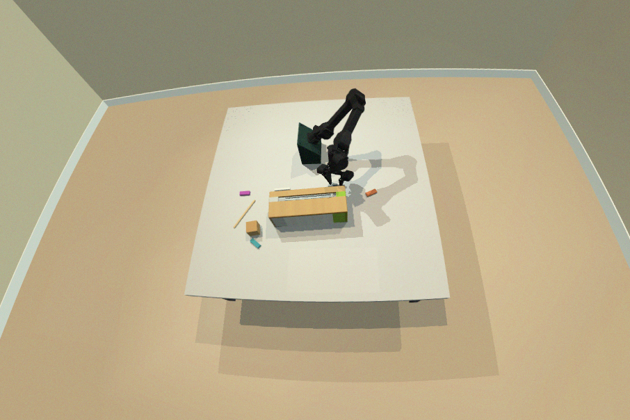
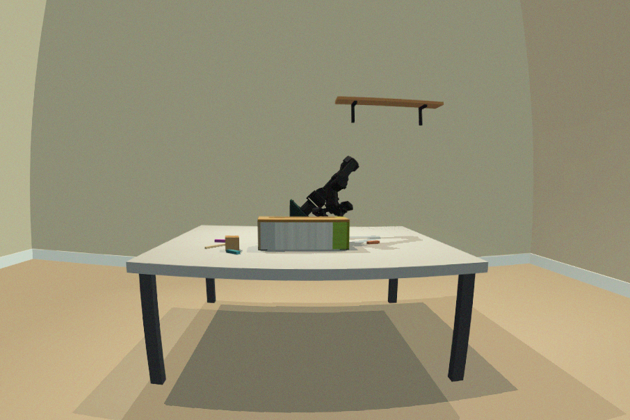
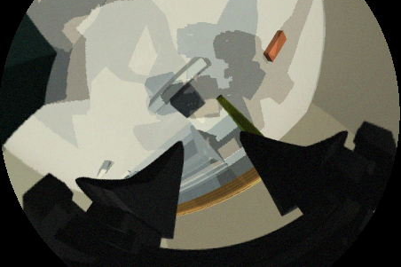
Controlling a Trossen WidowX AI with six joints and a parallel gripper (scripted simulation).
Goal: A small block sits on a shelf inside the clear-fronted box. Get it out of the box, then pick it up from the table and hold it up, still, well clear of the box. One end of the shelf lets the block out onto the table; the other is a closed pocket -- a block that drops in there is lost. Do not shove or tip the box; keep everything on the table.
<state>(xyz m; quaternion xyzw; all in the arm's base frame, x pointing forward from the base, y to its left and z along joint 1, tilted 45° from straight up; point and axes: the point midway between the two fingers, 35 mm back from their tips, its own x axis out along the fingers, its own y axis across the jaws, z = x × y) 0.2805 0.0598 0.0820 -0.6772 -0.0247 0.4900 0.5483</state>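
The dark grey block is 20 mm behind my gripper tip and 70 mm below it. From my gripper tip the other things lie so: tan cube 160 mm ahead, 450 mm to the right, 50 mm below; thin stick 60 mm ahead, 510 mm to the right, 80 mm below; box 60 mm ahead, 150 mm to the right, 20 mm below.
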